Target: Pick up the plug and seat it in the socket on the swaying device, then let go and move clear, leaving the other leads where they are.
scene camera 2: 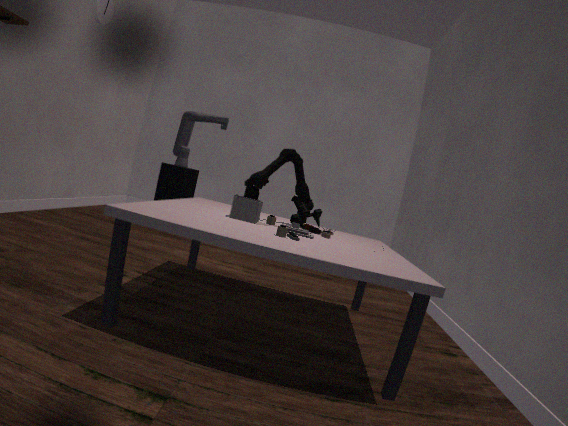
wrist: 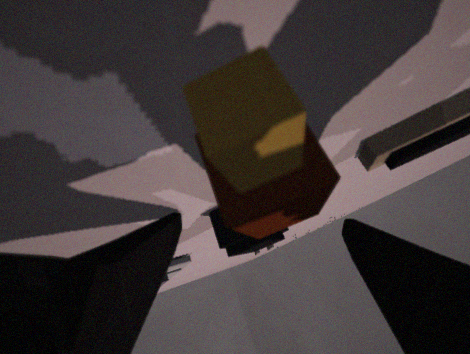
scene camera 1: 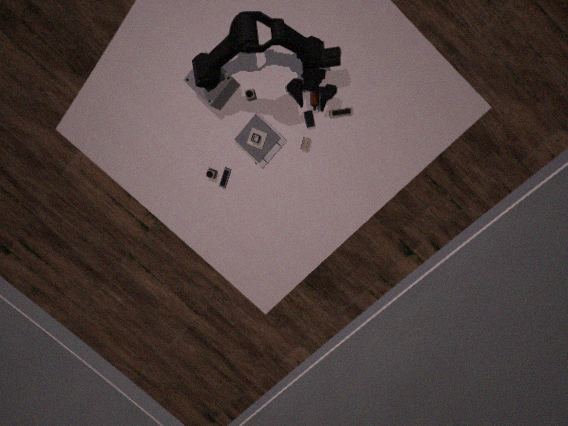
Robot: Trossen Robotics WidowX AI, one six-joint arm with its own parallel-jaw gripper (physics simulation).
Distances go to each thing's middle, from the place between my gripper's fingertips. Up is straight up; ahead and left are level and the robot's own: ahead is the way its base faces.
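The orange-brown plug [wrist: 268, 171] is 4 cm to the left of my hand, 3 cm behind it and 1 cm below it. I see the grey device with socket [scene camera 1: 259, 140] 25 cm to the right of my hand, 1 cm above it and 3 cm behind it, while the black plug [wrist: 236, 243] is 3 cm to the right of my hand, 2 cm ahead of it and 1 cm below it.
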